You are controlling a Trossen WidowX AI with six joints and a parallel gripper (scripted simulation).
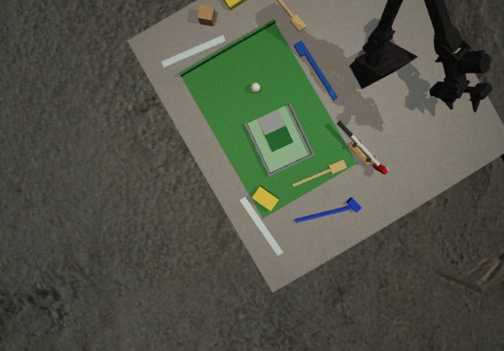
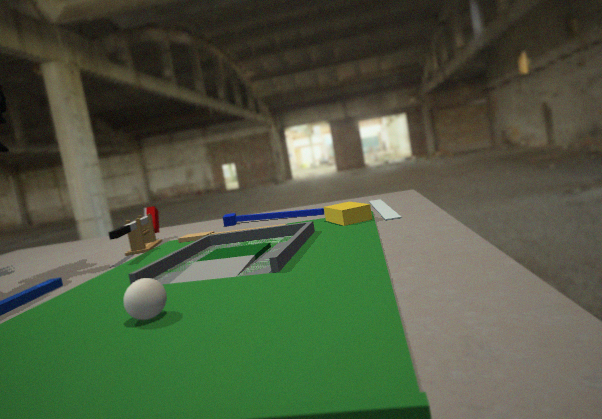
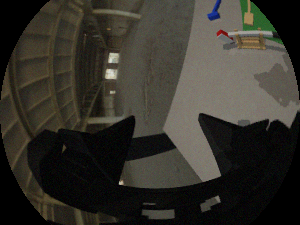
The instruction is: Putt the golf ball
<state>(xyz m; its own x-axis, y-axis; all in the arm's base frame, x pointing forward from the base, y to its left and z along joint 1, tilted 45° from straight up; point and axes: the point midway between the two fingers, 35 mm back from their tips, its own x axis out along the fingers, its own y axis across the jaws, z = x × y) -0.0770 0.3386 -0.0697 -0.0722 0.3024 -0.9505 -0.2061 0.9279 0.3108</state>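
Now: the red putter 290 mm ahead of my gripper tip, 250 mm below it and 40 mm to the right of it. Also, from my gripper tip: green mat: 570 mm ahead, 360 mm to the right, 310 mm below; blue putter: 560 mm ahead, 300 mm below, 130 mm to the left; grey-walled frame: 580 mm ahead, 300 mm below, 230 mm to the right.
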